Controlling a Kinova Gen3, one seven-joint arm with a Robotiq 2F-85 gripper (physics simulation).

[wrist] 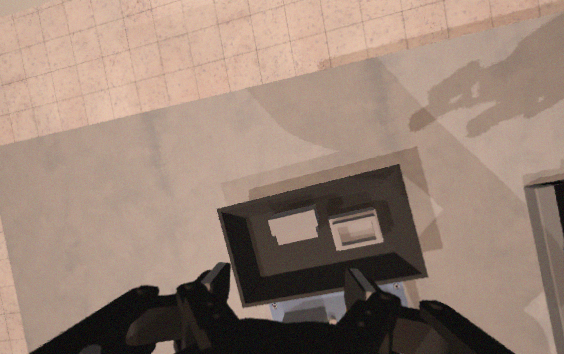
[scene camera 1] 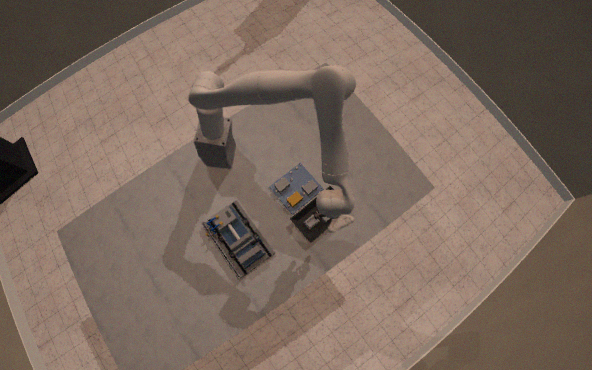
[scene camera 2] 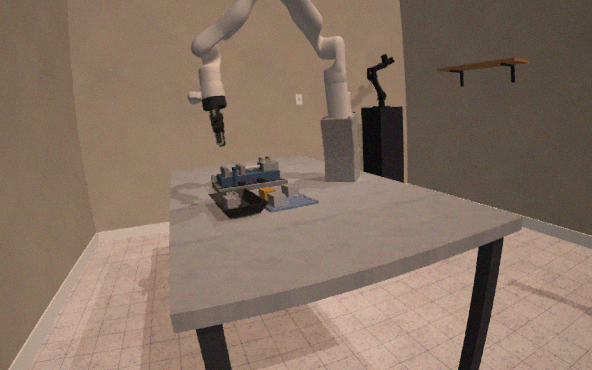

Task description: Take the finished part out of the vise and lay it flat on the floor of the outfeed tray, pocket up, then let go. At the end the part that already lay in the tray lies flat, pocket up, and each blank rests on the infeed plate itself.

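Note:
The outfeed tray holds two grey parts. In the wrist view, the right part lies flat, pocket up. The left part shows a plain face with a stepped outline and no pocket opening, so it is not pocket up. The parts are apart. My gripper is open and empty, high above the tray; the arm hides it in scene camera 1. The vise stands beside the tray. Grey blanks sit on the blue infeed plate.
An orange block is also on the infeed plate, which adjoins one long side of the tray. The robot's pedestal stands on the table behind the plate. A wall shelf is far off at the right.

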